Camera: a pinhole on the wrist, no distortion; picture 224 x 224 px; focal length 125.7 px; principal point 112.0 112.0 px. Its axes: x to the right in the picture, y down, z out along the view. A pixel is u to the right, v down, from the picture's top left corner.
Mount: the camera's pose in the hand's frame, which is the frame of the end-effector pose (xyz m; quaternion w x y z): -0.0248 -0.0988 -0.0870 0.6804 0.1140 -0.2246 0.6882
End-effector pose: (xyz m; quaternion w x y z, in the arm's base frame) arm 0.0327 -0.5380 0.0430 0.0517 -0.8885 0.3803 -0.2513
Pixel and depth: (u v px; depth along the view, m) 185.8 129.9 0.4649
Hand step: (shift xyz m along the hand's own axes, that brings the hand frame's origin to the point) -0.1725 -0.0712 0.4350
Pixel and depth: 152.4 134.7 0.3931
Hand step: -0.1595 -0.1676 0.3037
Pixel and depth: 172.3 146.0 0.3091
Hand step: -0.1605 -0.1088 0.2386
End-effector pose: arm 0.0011 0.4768 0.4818 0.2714 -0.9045 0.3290 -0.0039
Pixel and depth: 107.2 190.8 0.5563
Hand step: -0.4510 -0.3665 0.3352
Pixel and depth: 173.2 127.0 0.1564
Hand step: -0.0702 -0.1035 0.0819
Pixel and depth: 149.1 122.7 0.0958
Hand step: -0.0485 -0.1180 0.0085
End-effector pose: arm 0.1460 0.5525 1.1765 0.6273 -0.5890 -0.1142 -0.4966
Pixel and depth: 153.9 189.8 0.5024
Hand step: -0.4147 -0.1755 0.3812
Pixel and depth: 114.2 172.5 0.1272
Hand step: -0.1043 -0.1542 0.0157
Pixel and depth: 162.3 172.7 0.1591
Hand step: -0.1274 -0.1142 0.0695
